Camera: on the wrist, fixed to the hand. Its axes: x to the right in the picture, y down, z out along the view.
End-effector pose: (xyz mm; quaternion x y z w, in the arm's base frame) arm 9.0 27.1 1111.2 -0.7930 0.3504 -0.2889 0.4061
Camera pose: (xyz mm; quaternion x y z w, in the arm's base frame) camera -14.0 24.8 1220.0 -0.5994 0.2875 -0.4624 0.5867
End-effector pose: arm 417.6 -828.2 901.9 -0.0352 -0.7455 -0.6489 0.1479
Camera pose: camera 403.0 -913.5 832.0 0.0793 -0.8864 -0.3946 0.2287
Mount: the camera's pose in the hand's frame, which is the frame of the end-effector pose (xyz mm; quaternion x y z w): 7.2 -83.7 -72.9 0.3008 0.1047 -0.0003 0.9479
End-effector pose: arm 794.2 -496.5 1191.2 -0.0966 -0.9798 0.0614 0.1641
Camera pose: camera 797.7 -570.0 1274.6 -0.0483 -0.8931 0.3428 0.2872
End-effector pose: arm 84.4 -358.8 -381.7 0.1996 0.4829 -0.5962 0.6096
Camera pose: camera -19.4 -320.5 -392.9 0.4348 0.3423 -0.6897 0.4670
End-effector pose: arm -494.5 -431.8 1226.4 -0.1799 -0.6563 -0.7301 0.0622
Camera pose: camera -541.7 -491.3 1145.2 -0.0752 -0.8353 -0.5135 0.1816
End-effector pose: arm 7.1 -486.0 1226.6 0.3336 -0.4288 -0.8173 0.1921
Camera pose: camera 51.5 -485.3 1124.6 0.4597 -0.6321 -0.6109 0.1264
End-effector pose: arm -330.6 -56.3 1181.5 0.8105 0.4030 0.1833 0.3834
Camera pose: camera -413.3 15.9 1163.6 0.8643 0.4776 0.1373 0.0775
